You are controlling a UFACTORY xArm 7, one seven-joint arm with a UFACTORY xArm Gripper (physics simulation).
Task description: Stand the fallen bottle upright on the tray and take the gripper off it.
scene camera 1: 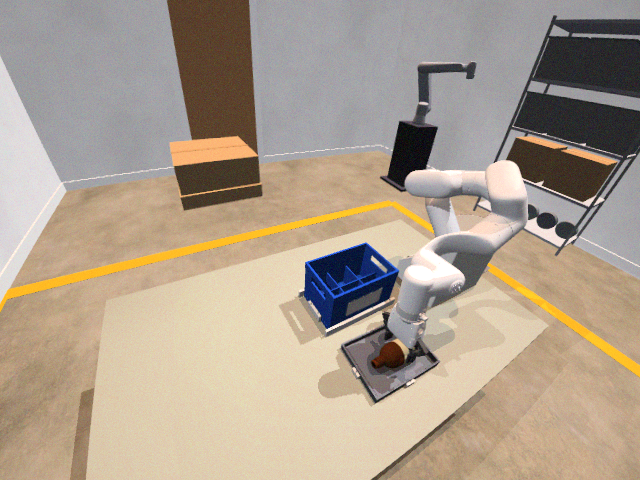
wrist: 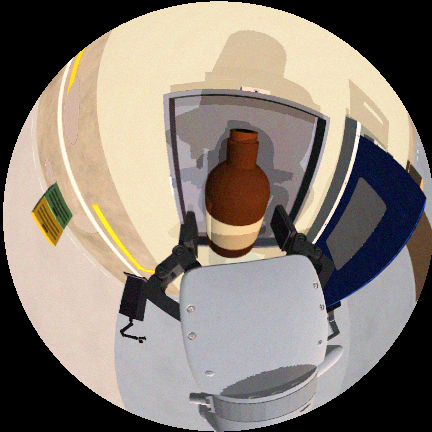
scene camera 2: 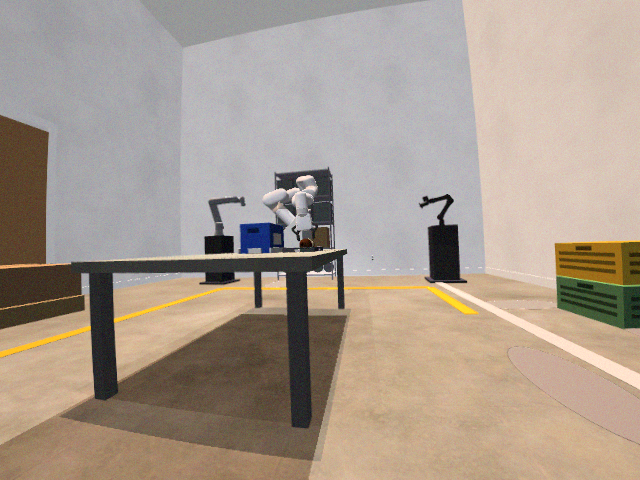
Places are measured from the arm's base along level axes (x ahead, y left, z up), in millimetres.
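Where they show: gripper, fingertip midpoint: [scene camera 1: 398, 349] [wrist: 235, 217] [scene camera 2: 306, 240].
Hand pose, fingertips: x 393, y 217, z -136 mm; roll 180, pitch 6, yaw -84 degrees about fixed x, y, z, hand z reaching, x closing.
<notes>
After its pixels a point has its place.
The brown bottle [scene camera 1: 391, 355] {y 227, x 427, z -133 mm} [scene camera 2: 306, 242] {y 233, x 439, z -152 mm} [wrist: 237, 190] {y 221, x 429, z -133 mm} with a cream label lies on its side on the grey tray [scene camera 1: 382, 383] {y 265, x 469, z -200 mm} [wrist: 295, 120] {y 150, x 503, z -200 mm}. In scene camera 1 its neck points to the left and slightly toward the front. In the wrist view its neck points away from the gripper. My gripper [scene camera 1: 400, 339] {y 217, x 393, z -136 mm} [wrist: 235, 217] {y 217, x 393, z -136 mm} is open, over the label end of the bottle, with one finger to each side of it. In the wrist view a gap shows between each finger and the bottle. The height of the fingertips against the bottle is hard to tell.
A blue crate [scene camera 1: 338, 304] {y 43, x 516, z -69 mm} [scene camera 2: 248, 240] {y -89, x 551, z -129 mm} [wrist: 400, 175] with dividers stands close behind the tray in scene camera 1, on a low pale frame. The tray has a raised rim. Shelves [scene camera 2: 331, 206], cartons [scene camera 1: 217, 175] and other arms on black pedestals stand away from the table.
</notes>
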